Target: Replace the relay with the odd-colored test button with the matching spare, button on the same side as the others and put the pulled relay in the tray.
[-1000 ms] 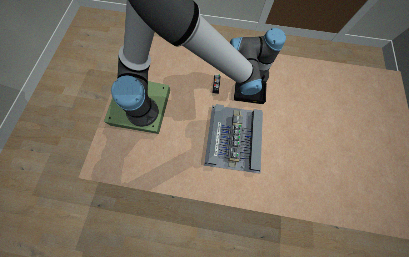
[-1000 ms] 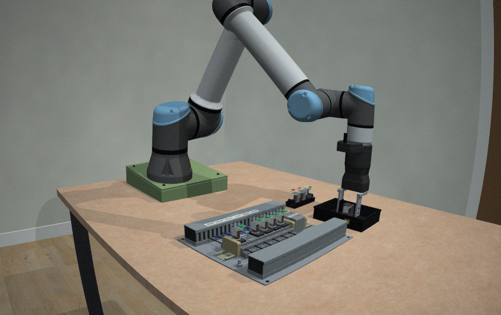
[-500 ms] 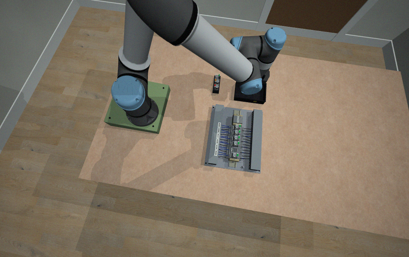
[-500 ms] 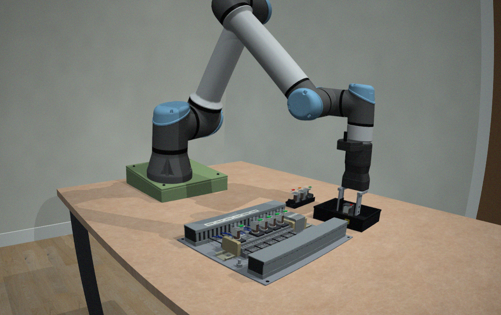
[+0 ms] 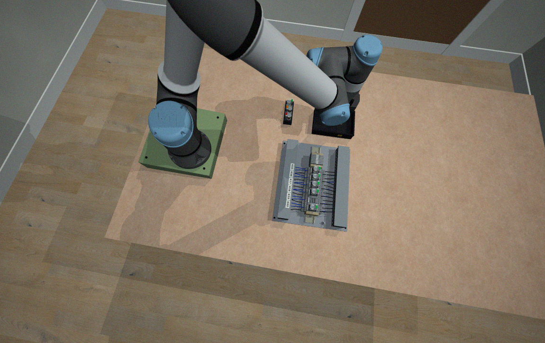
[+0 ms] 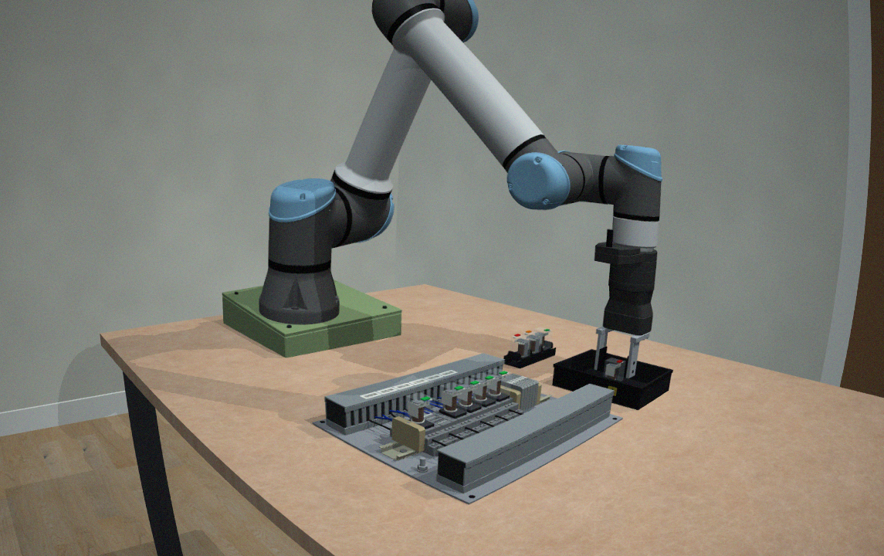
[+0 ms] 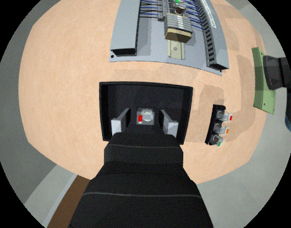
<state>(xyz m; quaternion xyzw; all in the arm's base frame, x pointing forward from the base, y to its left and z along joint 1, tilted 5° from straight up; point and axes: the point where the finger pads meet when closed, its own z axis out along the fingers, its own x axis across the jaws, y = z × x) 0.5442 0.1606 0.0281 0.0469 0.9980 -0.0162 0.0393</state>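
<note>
My gripper is now 30 mm above the black tray.
</note>
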